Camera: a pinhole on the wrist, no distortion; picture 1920 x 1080 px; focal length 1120.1 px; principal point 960.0 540.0 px. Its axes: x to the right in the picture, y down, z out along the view. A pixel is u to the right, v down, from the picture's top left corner.
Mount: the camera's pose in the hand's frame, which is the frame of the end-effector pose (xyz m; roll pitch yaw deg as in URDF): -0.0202 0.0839 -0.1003 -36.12 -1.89 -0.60
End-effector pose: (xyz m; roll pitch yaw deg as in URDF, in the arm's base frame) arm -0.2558 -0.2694 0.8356 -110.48 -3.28 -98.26
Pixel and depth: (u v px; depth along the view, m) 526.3 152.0 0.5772
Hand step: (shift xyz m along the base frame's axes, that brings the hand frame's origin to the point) 0.3836 0.1836 -0.4292
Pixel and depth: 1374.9 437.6 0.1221
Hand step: -0.0491 -0.0233 -0.1379
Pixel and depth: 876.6 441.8 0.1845
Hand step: -0.0048 0.0283 -0.1905
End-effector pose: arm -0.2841 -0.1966 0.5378 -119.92 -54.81 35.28
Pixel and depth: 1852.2 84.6 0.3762
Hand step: 0.2300 0.3754 0.0418
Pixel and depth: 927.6 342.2 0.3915
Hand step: 0.1619 0.2282 -0.2369
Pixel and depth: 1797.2 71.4 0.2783
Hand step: 0.1821 0.2482 0.0128
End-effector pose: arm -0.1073 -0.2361 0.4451 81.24 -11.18 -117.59
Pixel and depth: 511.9 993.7 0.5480
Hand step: 0.0667 0.3697 0.5538
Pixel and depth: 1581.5 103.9 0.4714
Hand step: -0.3980 0.0162 0.3078
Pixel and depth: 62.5 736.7 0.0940
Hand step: 0.1100 0.0818 0.1245
